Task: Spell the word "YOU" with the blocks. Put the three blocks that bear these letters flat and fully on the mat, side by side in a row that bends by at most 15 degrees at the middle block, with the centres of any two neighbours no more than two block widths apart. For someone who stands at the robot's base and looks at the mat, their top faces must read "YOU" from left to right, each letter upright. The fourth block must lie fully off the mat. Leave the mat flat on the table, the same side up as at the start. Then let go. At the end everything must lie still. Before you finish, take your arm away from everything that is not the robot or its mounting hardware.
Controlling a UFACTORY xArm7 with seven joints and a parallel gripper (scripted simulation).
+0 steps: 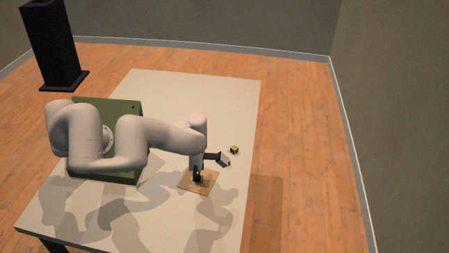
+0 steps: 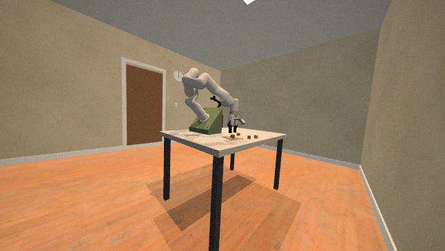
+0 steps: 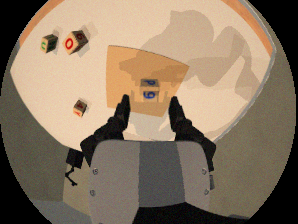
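Now: hand 6 cm above the tan mat and 2 cm to the right of it. Also, from my hand: red block: 12 cm to the left, 11 cm ahead, 5 cm below.
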